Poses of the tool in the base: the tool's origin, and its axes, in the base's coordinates. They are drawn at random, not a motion.
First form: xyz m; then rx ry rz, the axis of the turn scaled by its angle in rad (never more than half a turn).
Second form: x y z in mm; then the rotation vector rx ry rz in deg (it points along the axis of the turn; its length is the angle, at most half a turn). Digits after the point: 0 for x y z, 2 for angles.
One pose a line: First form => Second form
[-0.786, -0.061, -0.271, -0.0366, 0.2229, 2.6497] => [-786, -61, -271, -2.10, 12.77, 151.82]
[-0.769, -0.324, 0.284, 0.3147, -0.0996, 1.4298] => [-769, -324, 284, 18.03, -5.71, 81.92]
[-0.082, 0.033, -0.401, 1.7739, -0.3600, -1.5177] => [-82, 33, -401, 101.64, -20.63, -86.96]
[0.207, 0.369, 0.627, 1.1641, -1.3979, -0.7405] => [207, 369, 627, 66.70, -80.09, -42.43]
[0.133, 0.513, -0.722, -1.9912, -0.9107, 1.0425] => [133, 513, -722, -114.09, -52.18, 59.73]
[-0.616, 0.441, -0.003, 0.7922, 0.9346, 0.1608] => [-616, 441, -3, 45.39, 53.55, 9.21]
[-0.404, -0.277, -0.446, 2.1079, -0.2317, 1.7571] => [-404, -277, -446, 120.77, -13.28, 100.67]
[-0.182, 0.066, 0.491, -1.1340, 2.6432, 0.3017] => [-182, 66, 491, -64.97, 151.44, 17.29]
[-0.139, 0.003, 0.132, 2.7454, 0.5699, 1.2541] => [-139, 3, 132, 157.30, 32.65, 71.85]
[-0.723, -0.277, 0.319, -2.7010, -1.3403, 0.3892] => [-723, -277, 319, -154.76, -76.79, 22.30]
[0.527, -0.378, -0.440, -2.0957, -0.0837, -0.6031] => [527, -378, -440, -120.07, -4.80, -34.56]
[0.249, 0.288, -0.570, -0.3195, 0.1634, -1.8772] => [249, 288, -570, -18.31, 9.36, -107.56]
